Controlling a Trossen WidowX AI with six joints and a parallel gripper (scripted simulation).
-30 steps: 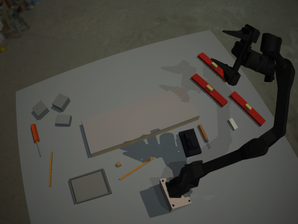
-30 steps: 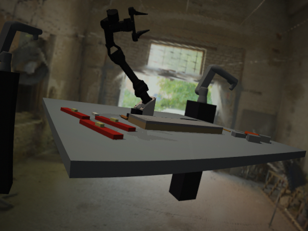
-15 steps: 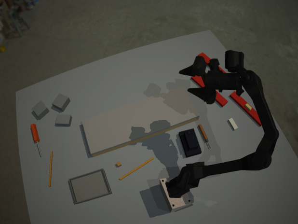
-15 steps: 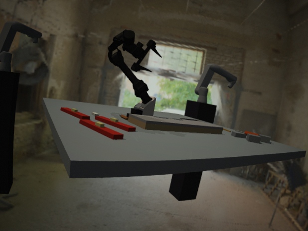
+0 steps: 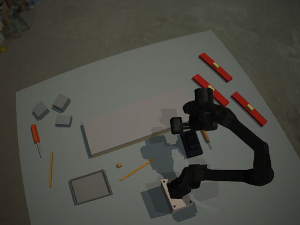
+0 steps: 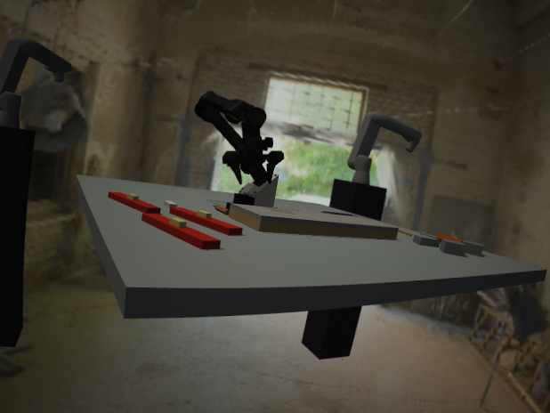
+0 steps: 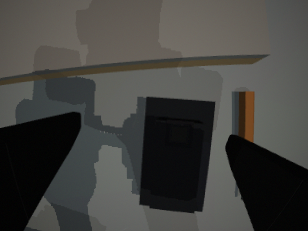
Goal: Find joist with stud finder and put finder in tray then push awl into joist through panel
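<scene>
Now: the square light 40 mm below my gripper tip, 20 mm to the right of it and 10 mm behind it. The rest, counted from my gripper tip: stud finder 60 mm below, 20 mm behind, 10 mm to the right; then awl 90 mm to the right, 90 mm below, 40 mm behind; then small white block 250 mm to the right, 90 mm below.
</scene>
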